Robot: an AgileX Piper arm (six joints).
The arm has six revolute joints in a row. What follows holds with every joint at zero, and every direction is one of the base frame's.
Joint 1 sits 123 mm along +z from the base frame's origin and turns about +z.
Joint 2 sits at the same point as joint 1 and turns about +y.
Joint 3 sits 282.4 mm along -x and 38.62 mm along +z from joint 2 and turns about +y.
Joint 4 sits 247.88 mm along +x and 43.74 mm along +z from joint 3 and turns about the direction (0.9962, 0, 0.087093).
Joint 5 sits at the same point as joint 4 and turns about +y.
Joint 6 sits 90.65 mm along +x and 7.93 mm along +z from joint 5 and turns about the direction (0.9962, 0, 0.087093).
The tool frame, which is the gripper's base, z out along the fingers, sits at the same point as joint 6; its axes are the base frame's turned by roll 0, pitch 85.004 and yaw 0 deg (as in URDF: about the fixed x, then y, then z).
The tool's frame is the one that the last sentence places.
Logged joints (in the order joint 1, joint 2, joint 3, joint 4, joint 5, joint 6), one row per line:
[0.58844, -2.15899, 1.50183, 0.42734, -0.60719, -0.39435]
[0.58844, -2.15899, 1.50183, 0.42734, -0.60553, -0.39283]
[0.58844, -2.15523, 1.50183, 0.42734, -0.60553, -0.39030]
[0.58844, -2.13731, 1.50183, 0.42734, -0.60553, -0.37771]
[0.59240, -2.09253, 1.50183, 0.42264, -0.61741, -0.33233]
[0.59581, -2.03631, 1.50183, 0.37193, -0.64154, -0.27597]
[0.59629, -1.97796, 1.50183, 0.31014, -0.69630, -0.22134]
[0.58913, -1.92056, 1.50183, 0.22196, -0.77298, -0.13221]
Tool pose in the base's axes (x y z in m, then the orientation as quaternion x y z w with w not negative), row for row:
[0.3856, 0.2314, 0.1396, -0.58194, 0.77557, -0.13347, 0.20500]
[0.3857, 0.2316, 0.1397, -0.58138, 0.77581, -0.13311, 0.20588]
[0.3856, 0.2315, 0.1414, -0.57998, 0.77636, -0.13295, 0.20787]
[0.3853, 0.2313, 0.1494, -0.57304, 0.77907, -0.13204, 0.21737]
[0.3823, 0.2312, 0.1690, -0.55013, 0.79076, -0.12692, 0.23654]
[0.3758, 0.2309, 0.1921, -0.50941, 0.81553, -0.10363, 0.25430]
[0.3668, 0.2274, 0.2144, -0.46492, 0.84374, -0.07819, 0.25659]
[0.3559, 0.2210, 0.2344, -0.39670, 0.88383, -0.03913, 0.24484]
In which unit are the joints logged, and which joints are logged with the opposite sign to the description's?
The joints are logged in radians. Opposite sign: joint 2, joint 3, joint 4, joint 5.
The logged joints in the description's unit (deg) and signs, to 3 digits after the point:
[33.715, 123.701, -86.049, -24.485, 34.789, -22.595]
[33.715, 123.701, -86.049, -24.485, 34.694, -22.508]
[33.715, 123.486, -86.049, -24.485, 34.694, -22.363]
[33.715, 122.459, -86.049, -24.485, 34.694, -21.641]
[33.942, 119.893, -86.049, -24.215, 35.375, -19.041]
[34.137, 116.672, -86.049, -21.310, 36.758, -15.812]
[34.165, 113.329, -86.049, -17.770, 39.895, -12.682]
[33.755, 110.040, -86.049, -12.717, 44.288, -7.575]

